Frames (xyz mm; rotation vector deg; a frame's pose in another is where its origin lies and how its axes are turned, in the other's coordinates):
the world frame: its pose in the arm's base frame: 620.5 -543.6 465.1 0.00 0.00 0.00
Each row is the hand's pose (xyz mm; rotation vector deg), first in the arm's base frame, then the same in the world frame.
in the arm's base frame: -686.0 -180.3 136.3 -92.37 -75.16 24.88
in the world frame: -1306.5 363.3 -328.8 -92.37 -75.16 24.88
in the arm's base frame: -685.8 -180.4 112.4 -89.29 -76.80 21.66
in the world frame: -1306.3 363.2 -352.7 -89.29 -76.80 21.66
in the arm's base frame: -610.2 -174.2 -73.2 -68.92 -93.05 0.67
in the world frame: -1230.7 369.4 -538.3 -68.92 -93.05 0.67
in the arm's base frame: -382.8 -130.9 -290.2 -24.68 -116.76 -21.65
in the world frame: -1003.3 412.7 -755.3 -24.68 -116.76 -21.65
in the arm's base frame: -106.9 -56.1 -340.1 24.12 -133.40 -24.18
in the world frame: -727.4 487.5 -805.2 24.12 -133.40 -24.18
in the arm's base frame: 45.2 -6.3 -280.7 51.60 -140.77 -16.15
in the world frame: -575.3 537.3 -745.8 51.60 -140.77 -16.15
